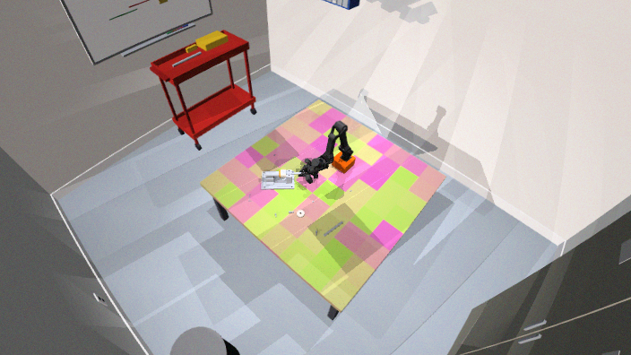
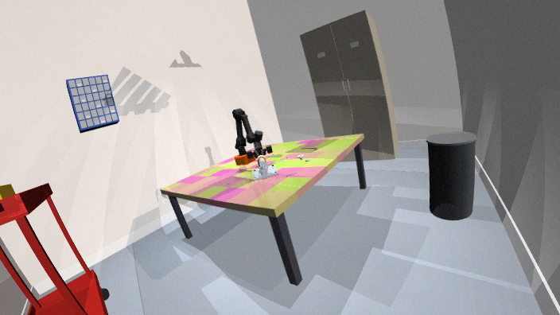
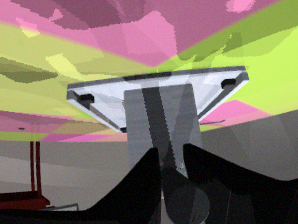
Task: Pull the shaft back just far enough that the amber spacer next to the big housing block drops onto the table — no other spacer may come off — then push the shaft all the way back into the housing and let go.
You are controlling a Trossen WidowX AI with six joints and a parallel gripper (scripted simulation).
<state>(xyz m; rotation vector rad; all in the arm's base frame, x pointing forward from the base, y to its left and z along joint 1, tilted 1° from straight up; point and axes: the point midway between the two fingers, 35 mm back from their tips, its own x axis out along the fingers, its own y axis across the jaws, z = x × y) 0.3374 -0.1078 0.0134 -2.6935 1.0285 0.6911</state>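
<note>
Now: the thin shaft 3 cm to the right of my gripper tip, 3 cm ahead of it and 2 cm above it. Also, from my gripper tip: white disc: 21 cm to the left, 18 cm ahead, 6 cm below.
</note>
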